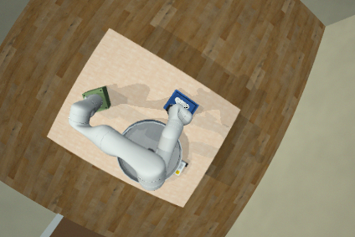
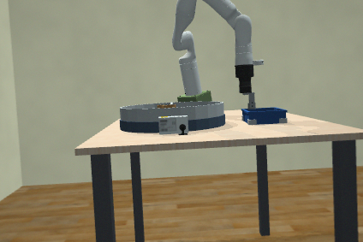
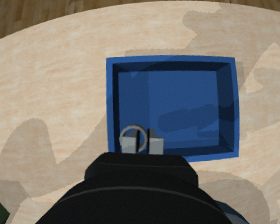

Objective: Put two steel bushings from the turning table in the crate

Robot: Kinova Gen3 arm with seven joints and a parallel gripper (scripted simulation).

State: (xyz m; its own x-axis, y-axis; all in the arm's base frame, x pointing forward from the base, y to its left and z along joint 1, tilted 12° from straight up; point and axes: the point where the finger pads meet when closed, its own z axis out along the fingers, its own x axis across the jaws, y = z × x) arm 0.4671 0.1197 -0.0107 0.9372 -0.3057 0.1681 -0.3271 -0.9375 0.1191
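Right now my hand is 5 cm short of the blue crate, 2 cm to the right of it and 5 cm above it.
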